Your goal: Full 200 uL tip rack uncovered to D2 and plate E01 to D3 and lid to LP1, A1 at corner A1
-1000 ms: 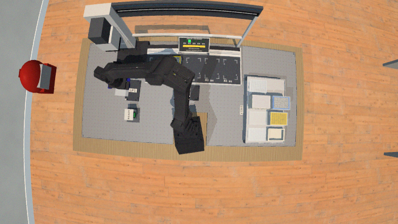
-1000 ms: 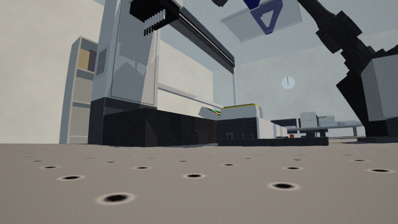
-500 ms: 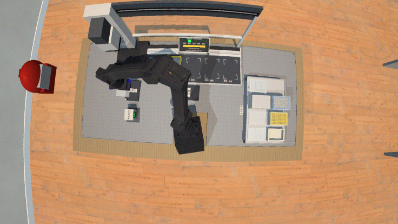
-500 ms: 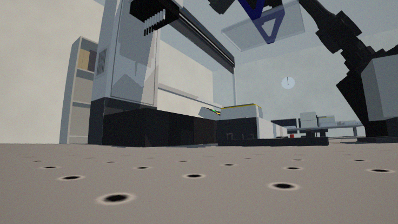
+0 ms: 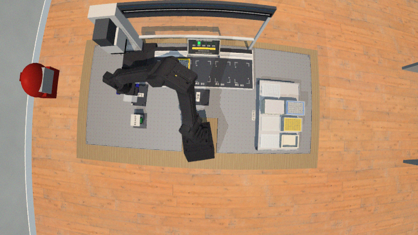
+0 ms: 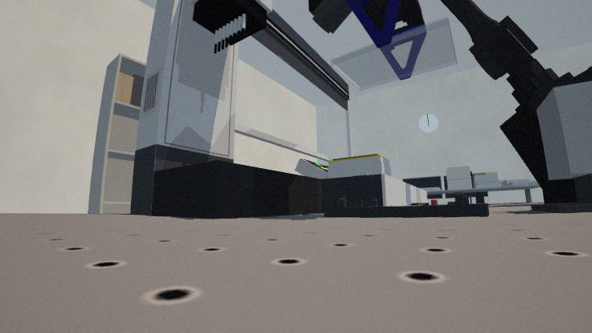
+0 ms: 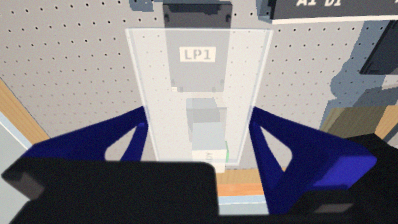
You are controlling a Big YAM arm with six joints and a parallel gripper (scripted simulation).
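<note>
My gripper is now 18 cm above the lid park LP1. Also, from my hand: clear plate lid: right at my hand; then ready key: 17 cm behind, 4 cm to the right, 10 cm below; then yellow tip rack: 13 cm ahead, 30 cm to the right, 8 cm below.
</note>
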